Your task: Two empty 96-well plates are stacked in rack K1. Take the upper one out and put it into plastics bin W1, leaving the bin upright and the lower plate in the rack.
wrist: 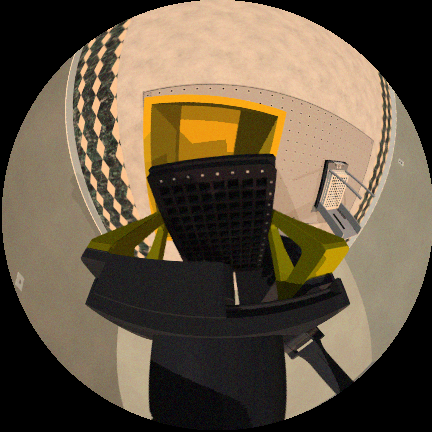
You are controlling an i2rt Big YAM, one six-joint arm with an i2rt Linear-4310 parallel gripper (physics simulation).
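Places are measured from the arm's base along level axes (x up, y right, z ahead), in millimetres.
Pixels of known places: gripper, fingertip midpoint: (217,214).
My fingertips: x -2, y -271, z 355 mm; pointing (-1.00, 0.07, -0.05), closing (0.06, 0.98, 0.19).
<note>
Behind a point stands the place of what it marks.
My gripper (217,214) @(z 355, x -2, y -271 mm) is shut on the upper 96-well plate (218,207) @(z 369, x 8, y -274 mm), a dark plate with a grid of square openings, gripped between two yellow-green fingers. The plate overlaps the near part of the orange bin W1 (215,99) @(z 445, x -43, y -288 mm) in the view and hides part of it. The bin stands upright, and its visible inner floor shows shadows. Rack K1 (336,215) @(z 276, x -158, y 126 mm), grey with upright rods, stands at the right. The lower plate (335,190) @(z 340, x -191, y 96 mm), pale with a grid of wells, sits in it.
A perforated board (320,125) @(z 488, x -223, y -27 mm) lies under the bin and rack. A dark-and-beige diamond-patterned strip (100,120) runs along the left, with another at the far right. A dark arm-like part (327,365) shows at the lower right.
</note>
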